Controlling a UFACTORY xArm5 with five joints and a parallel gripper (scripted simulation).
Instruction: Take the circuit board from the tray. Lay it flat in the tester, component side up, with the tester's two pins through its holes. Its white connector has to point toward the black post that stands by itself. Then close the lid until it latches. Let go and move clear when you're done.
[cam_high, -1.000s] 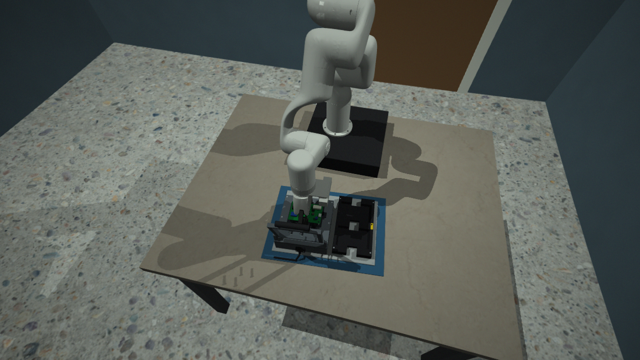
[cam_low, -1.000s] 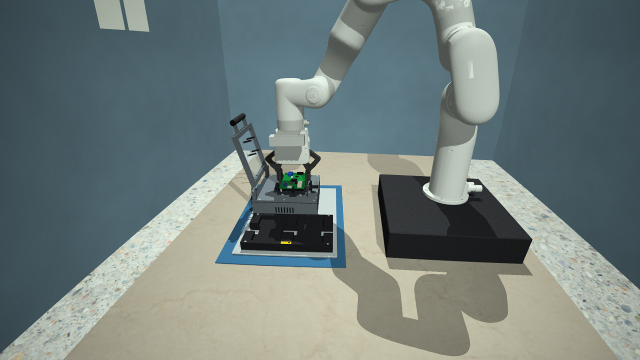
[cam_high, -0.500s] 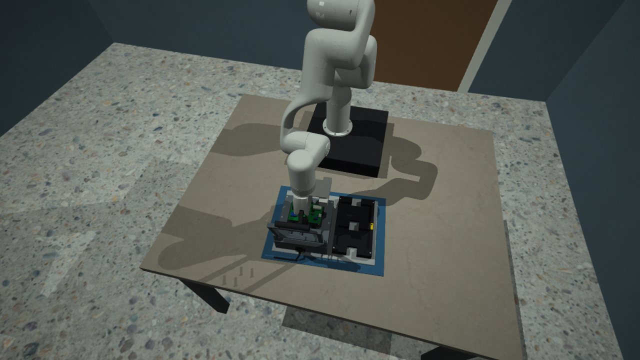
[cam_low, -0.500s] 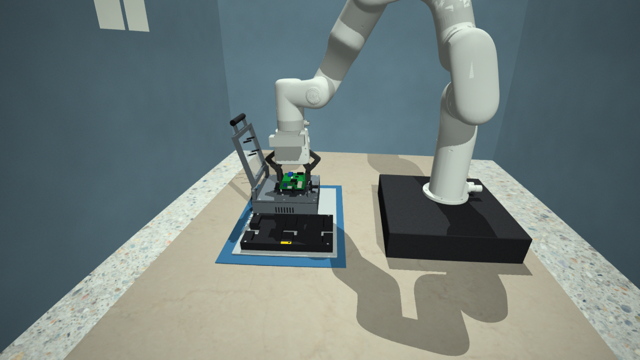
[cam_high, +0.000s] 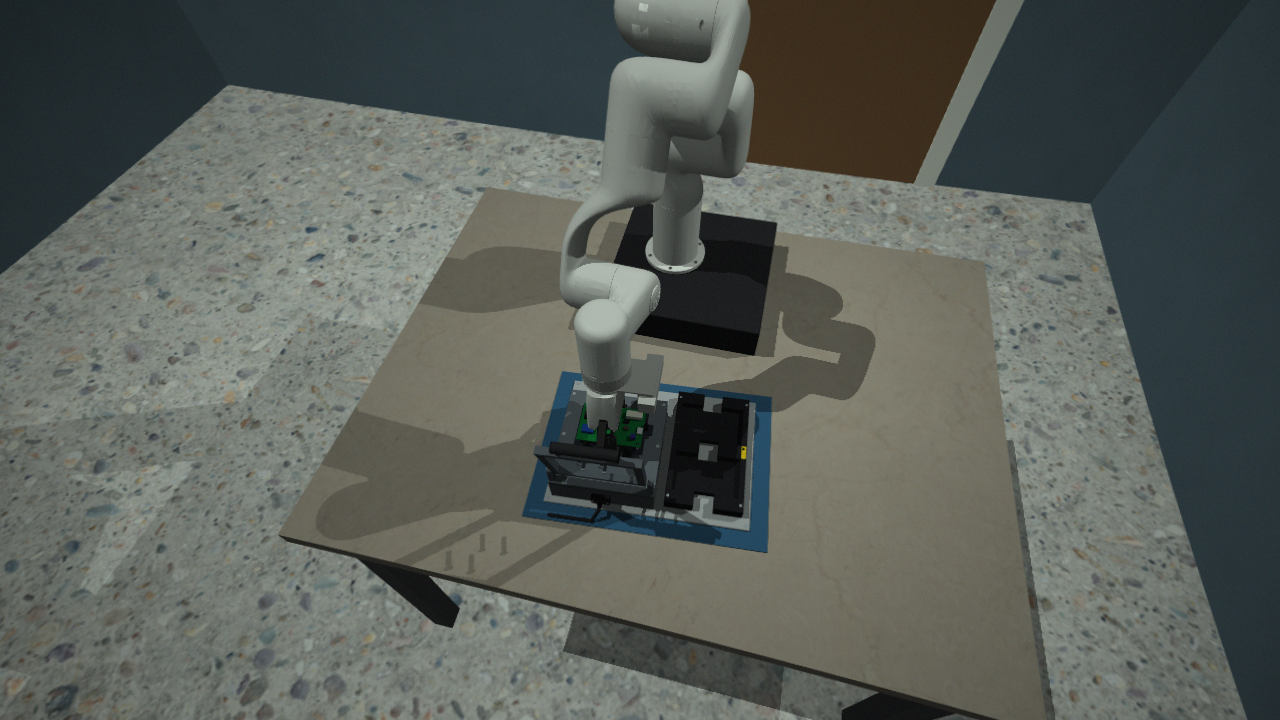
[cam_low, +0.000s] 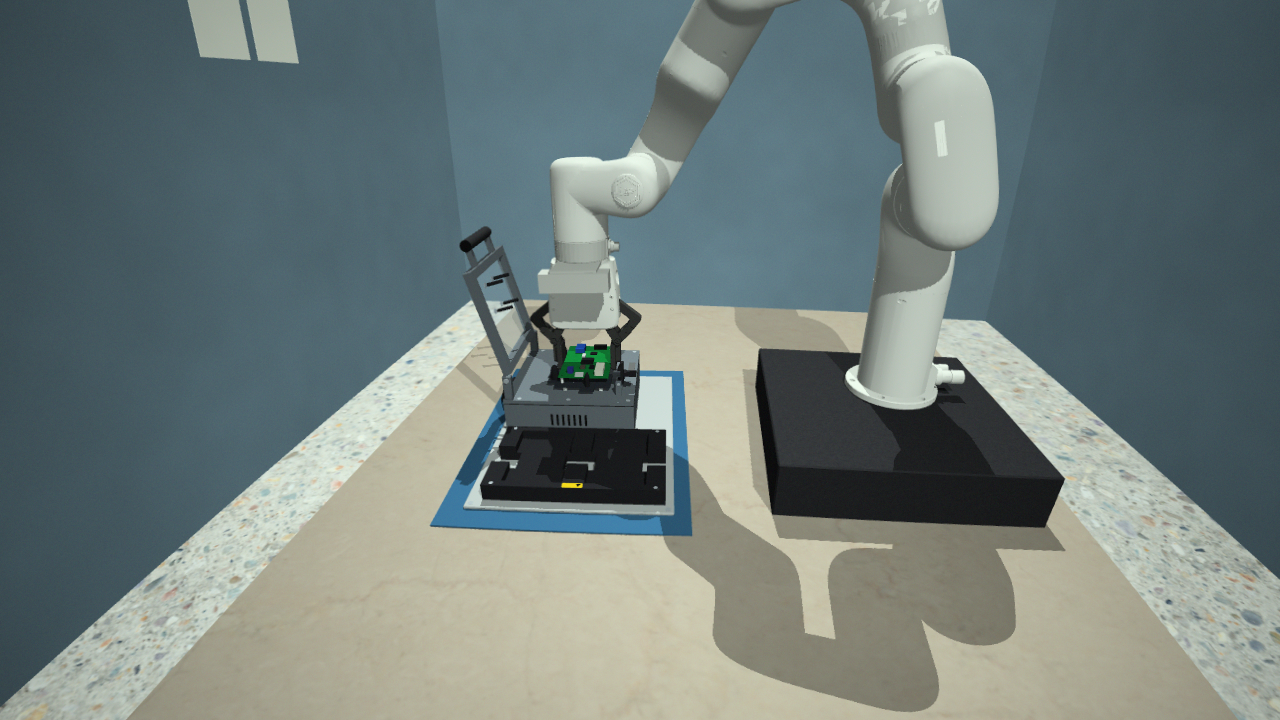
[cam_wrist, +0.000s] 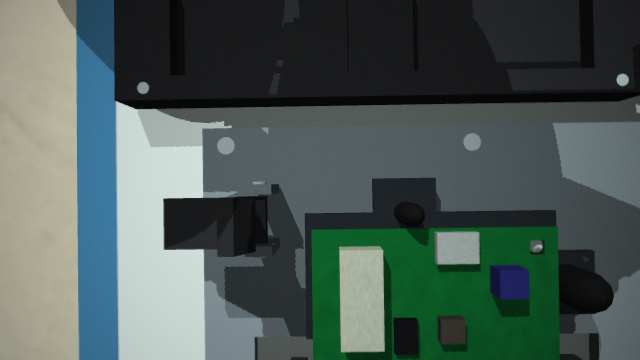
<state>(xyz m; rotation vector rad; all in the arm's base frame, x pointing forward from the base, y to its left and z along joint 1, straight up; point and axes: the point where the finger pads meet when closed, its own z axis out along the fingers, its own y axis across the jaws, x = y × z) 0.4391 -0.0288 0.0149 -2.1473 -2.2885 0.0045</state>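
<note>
My gripper is now right at the green circuit board. Round my hand: framed lid: 130 mm ahead, 100 mm above, 10 mm to the left; grey tester: 40 mm to the left, 30 mm ahead, 30 mm above; black nest: 10 mm to the left, 10 mm below, 10 mm ahead.
</note>
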